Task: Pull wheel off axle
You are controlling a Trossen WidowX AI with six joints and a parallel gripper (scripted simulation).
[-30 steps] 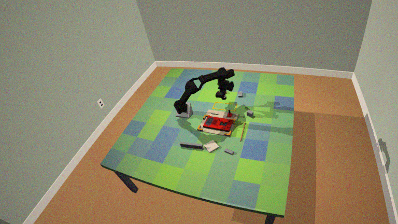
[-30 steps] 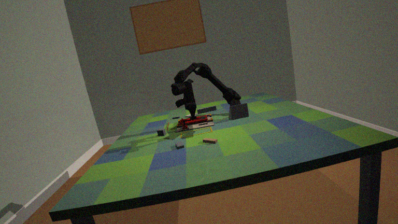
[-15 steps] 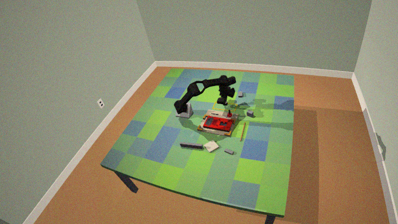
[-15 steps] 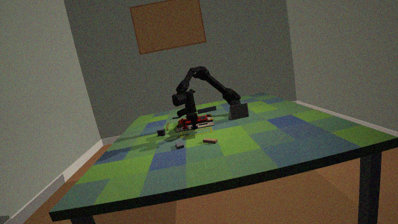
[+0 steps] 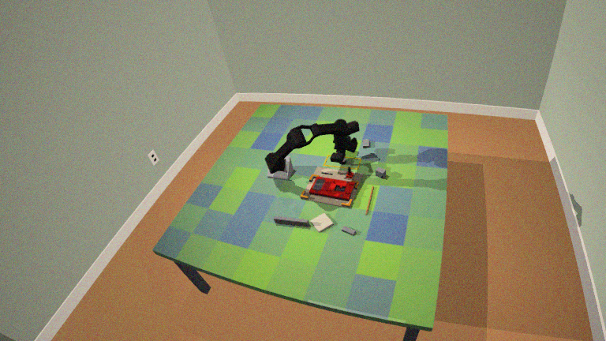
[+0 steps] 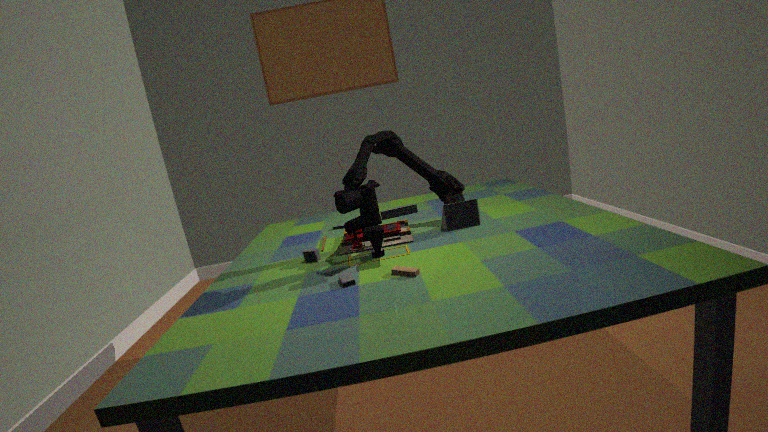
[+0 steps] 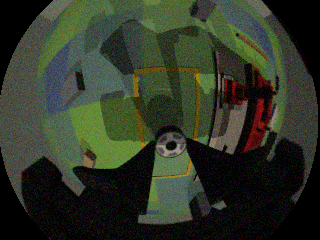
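Right now the grey wheel is right at my gripper tip. Round my gripper tip: grey cube 220 mm ahead, 70 mm to the right, 10 mm above; thin orange rod 240 mm to the right, 190 mm ahead, 10 mm below.
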